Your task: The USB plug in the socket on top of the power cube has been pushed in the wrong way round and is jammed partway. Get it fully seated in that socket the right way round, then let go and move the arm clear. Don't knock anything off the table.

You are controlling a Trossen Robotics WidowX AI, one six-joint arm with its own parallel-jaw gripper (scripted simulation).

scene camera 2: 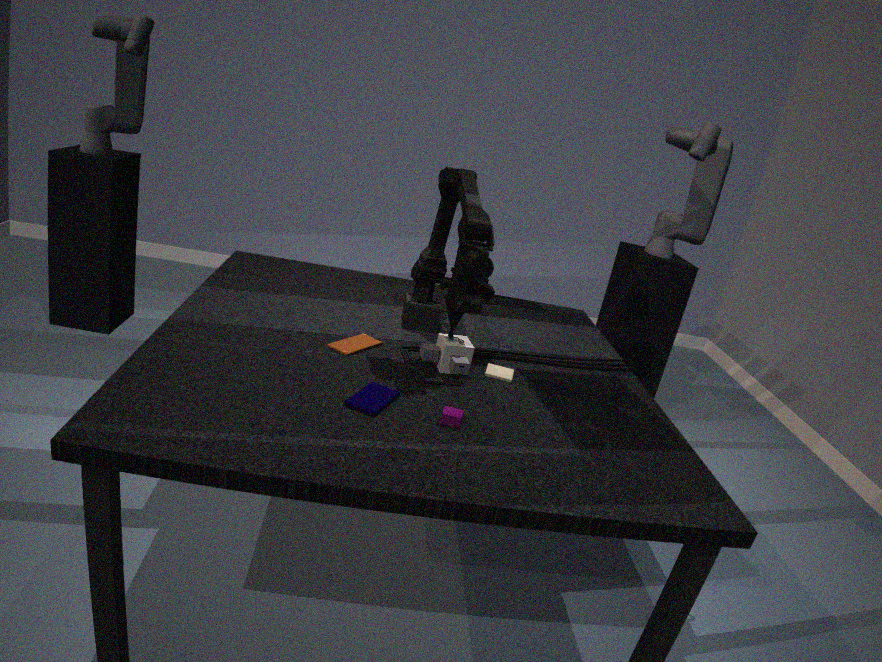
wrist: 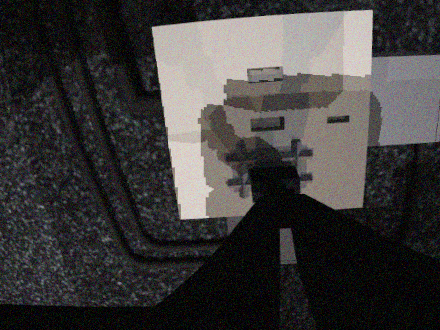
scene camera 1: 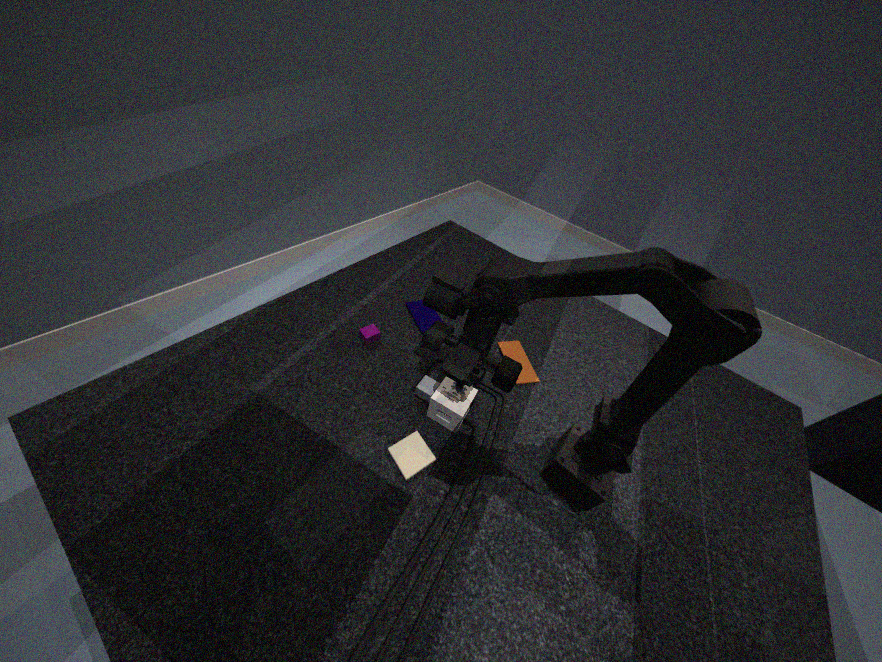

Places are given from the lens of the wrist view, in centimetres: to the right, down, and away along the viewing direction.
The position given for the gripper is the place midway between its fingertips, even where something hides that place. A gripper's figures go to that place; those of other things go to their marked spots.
gripper (wrist: pixel 281 209): 2, 1, 10
dark USB plug (wrist: pixel 274 178): 2, 0, 11
